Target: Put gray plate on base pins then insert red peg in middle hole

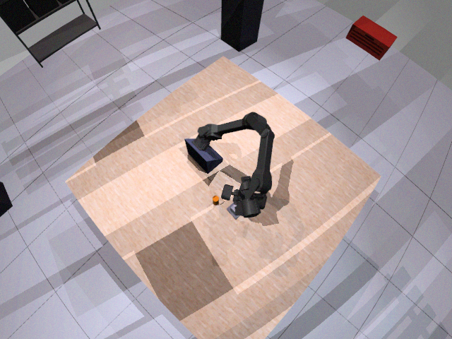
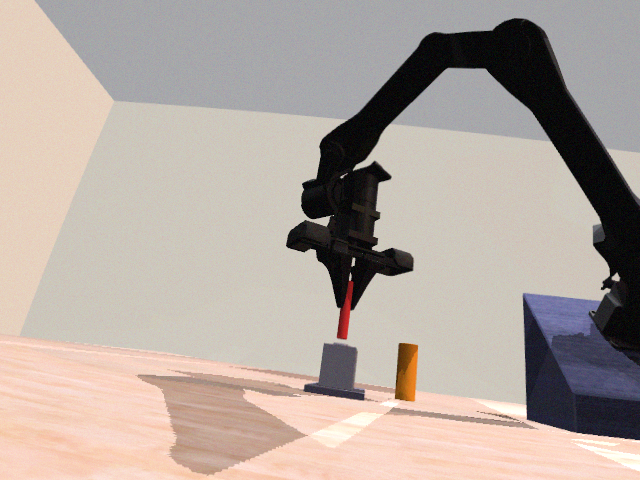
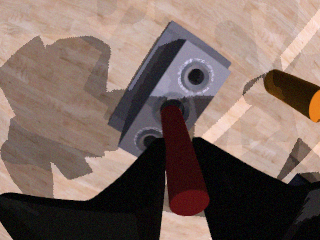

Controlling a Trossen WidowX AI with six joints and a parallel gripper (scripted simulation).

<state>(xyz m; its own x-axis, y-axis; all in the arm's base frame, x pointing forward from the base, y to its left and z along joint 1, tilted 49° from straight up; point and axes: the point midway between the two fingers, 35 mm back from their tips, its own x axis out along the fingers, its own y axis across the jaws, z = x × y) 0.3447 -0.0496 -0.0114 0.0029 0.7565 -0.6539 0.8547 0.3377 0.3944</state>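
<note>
Right now my gripper tip is 6 cm above the gray plate. Round my gripper tip: orange cylinder: 10 cm behind, 7 cm to the right, 7 cm below; red peg: right at my gripper tip; dark base: 10 cm below.
</note>
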